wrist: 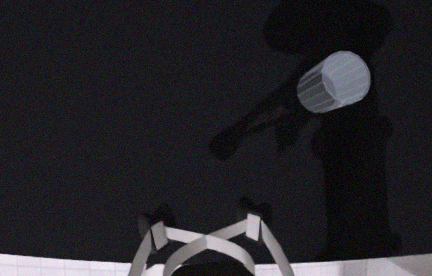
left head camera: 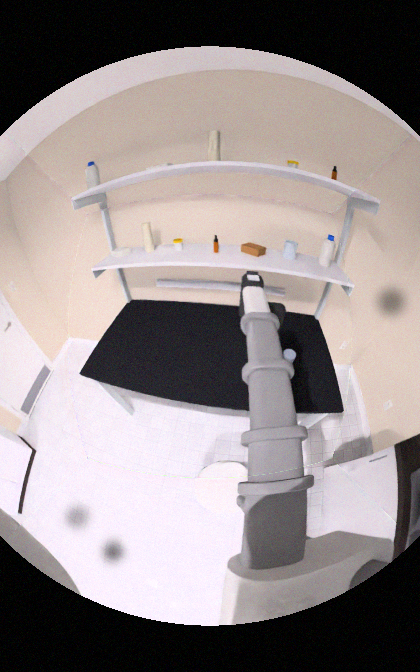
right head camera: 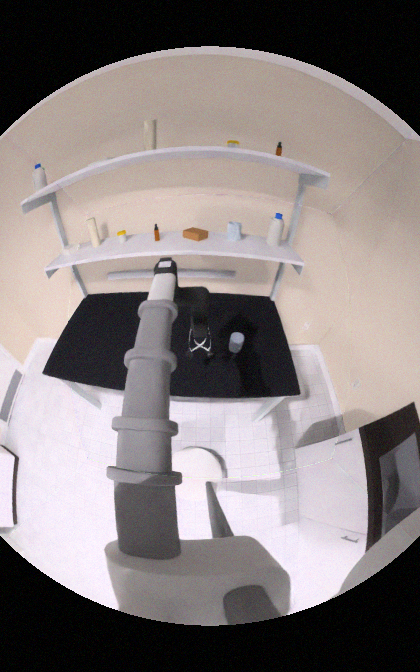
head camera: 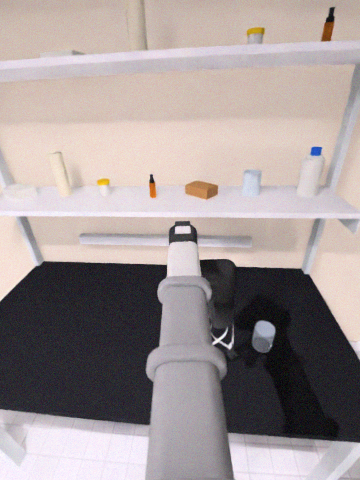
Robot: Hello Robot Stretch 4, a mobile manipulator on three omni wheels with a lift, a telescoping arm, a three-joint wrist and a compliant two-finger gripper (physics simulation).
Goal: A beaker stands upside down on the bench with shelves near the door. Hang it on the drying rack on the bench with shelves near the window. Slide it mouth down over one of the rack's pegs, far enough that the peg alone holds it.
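Frame: origin at the robot's base, x right, y ahead, z up, level; millimetres.
Where they show: gripper, fingertip midpoint: [wrist: 205, 215].
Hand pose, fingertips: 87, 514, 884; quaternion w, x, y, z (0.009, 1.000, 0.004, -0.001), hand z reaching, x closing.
Things, the pixels of their top centre, and the offset from my fingertips, as dx, dy, dz. "pt": a spot on its surface instead. Level surfaces: height alone.
- black bench top, surface height: dz -150
- lower shelf, surface height: dz +307
- brown block, surface spot: [head camera: 201, 189] pt -10, +481, +344
- blue-tinted beaker, surface spot: [head camera: 251, 183] pt +184, +483, +361
- blue-capped bottle, surface spot: [head camera: 310, 175] pt +398, +465, +391
The beaker [head camera: 263, 336] [left head camera: 289, 355] [right head camera: 236, 342] [wrist: 335, 82] is clear, bluish glass and stands upside down on the right part of the black bench top [head camera: 85, 330] [right head camera: 105, 335]. My gripper [right head camera: 200, 355] [wrist: 205, 215] points down above the bench, to the left of the beaker and apart from it. Its fingers stand open with nothing between them. In the wrist view the beaker is at the upper right, beyond the right fingertip. The arm partly hides the gripper in the head view and hides it in the left head view. The drying rack does not show.
A lower shelf [head camera: 125, 205] over the bench's back bears a brown block [head camera: 201, 189], a blue-tinted beaker [head camera: 251, 183], a blue-capped bottle [head camera: 310, 175] and smaller items. An upper shelf [head camera: 200, 59] runs above it. A round white stool [right head camera: 197, 470] stands before the bench.
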